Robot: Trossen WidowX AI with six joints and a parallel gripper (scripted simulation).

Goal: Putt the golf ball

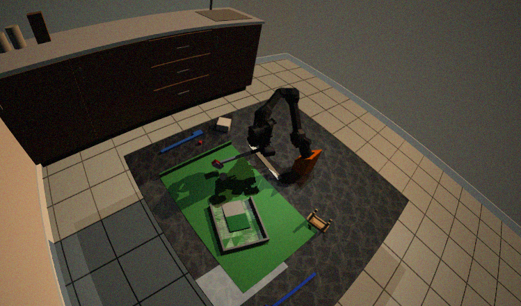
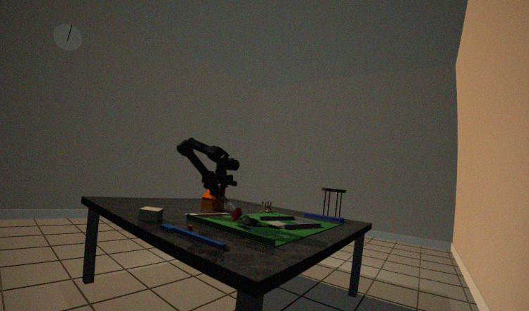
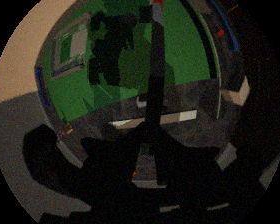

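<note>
The white strip is 50 mm behind my gripper tip, 10 mm to the left of it and 100 mm below it. Also, from my gripper tip: small red piece (150 mm ahead, 340 mm to the right, 90 mm below); then white golf ball (220 mm ahead, 50 mm to the right, 70 mm below); then red putter (120 mm ahead, 60 mm to the right, 10 mm below).
</note>
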